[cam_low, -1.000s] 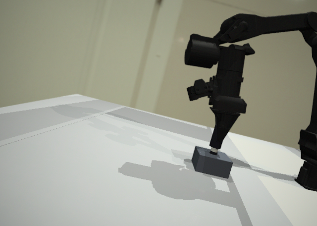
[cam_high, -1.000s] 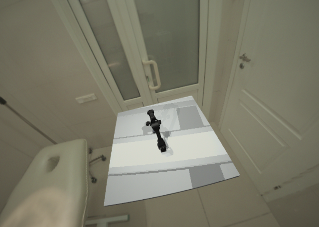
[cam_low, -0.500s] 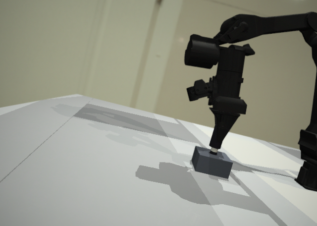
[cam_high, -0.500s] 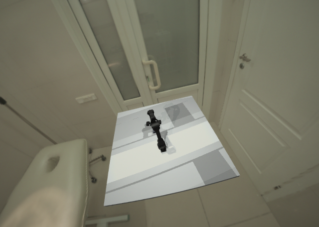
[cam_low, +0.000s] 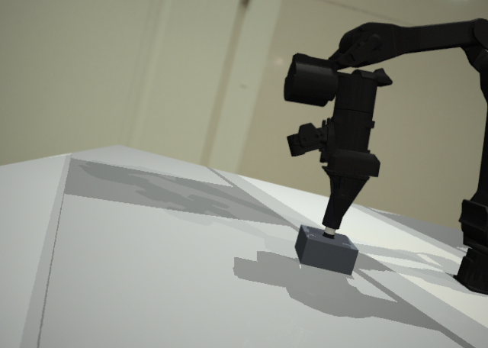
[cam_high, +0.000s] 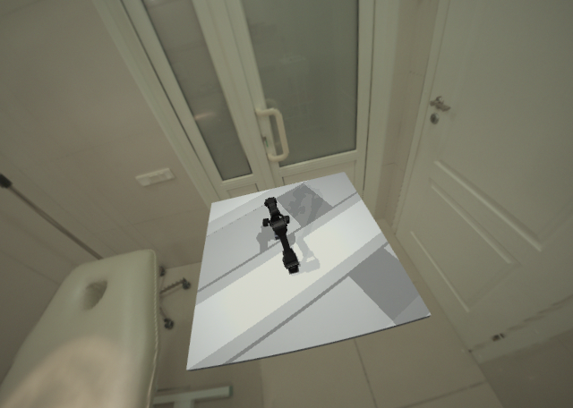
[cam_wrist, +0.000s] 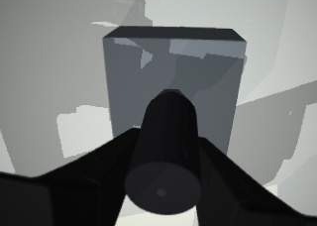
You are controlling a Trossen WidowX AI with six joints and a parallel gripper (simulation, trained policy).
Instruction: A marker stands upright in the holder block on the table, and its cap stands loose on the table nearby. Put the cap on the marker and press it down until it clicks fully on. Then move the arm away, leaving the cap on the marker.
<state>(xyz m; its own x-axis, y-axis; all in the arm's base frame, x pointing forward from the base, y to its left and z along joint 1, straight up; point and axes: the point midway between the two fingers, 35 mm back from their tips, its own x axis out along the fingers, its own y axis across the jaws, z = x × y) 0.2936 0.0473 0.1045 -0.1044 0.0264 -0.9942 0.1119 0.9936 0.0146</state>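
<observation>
Right now the black cap is 1 cm above my gripper tip. From my gripper tip the other things lie so: dark grey holder block: 5 cm below.
</observation>
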